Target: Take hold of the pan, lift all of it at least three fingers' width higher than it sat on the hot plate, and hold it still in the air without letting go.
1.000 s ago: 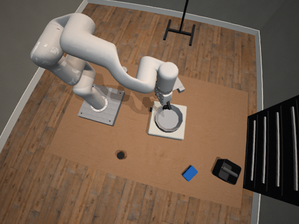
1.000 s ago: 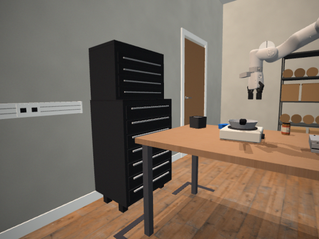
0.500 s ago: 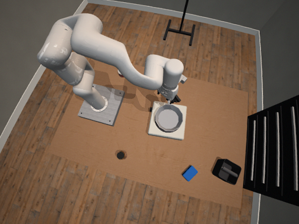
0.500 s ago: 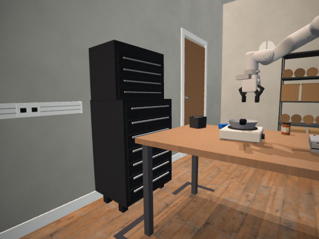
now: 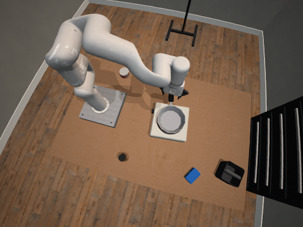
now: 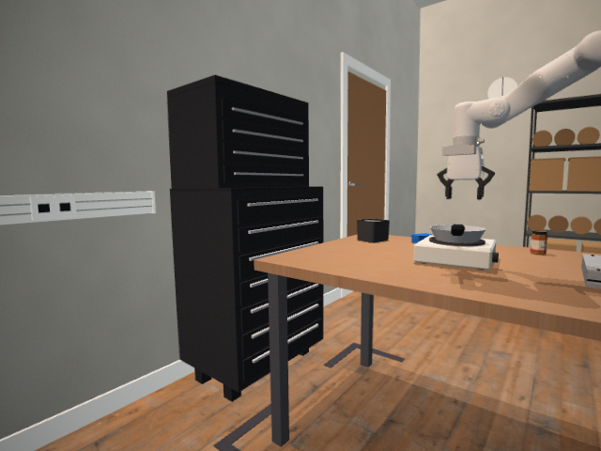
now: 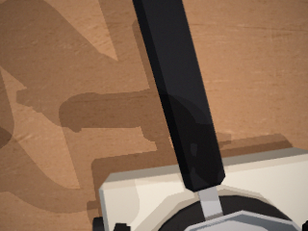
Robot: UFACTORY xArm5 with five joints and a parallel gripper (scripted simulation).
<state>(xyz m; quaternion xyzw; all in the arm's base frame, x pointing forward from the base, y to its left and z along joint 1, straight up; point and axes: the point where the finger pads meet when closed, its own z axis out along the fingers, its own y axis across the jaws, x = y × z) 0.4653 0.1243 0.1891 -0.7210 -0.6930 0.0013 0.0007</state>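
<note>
The grey pan is 30 mm ahead of my hand, 50 mm to the right of it and 130 mm below it. Also, from my hand: blue block 270 mm ahead, 410 mm to the right, 210 mm below; then jar 400 mm behind, 190 mm to the left, 210 mm below; then hot plate 20 mm ahead, 110 mm to the right, 200 mm below.
</note>
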